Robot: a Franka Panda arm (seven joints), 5 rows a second.
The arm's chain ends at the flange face. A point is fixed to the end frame.
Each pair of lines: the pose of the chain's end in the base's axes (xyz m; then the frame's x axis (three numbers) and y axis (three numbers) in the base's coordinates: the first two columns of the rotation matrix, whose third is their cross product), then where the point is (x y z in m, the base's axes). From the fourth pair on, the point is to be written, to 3 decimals.
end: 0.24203, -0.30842, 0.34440, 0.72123, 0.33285, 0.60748, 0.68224, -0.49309, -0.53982
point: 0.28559 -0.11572 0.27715
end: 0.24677, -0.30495, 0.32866, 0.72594, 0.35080, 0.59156, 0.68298, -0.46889, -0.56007
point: 0.28280 -0.11061 0.26167
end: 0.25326, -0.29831, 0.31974, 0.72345, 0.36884, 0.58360, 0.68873, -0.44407, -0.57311
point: 0.28238 -0.10252 0.25363
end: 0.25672, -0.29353, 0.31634, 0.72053, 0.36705, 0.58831, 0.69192, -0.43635, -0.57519
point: 0.285 -0.097 0.252
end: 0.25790, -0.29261, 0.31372, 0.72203, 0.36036, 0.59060, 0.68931, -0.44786, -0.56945
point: 0.289 -0.097 0.249
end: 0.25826, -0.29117, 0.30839, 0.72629, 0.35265, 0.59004, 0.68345, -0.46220, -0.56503
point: 0.293 -0.096 0.242
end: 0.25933, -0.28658, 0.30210, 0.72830, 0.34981, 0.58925, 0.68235, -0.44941, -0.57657
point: 0.292 -0.091 0.238
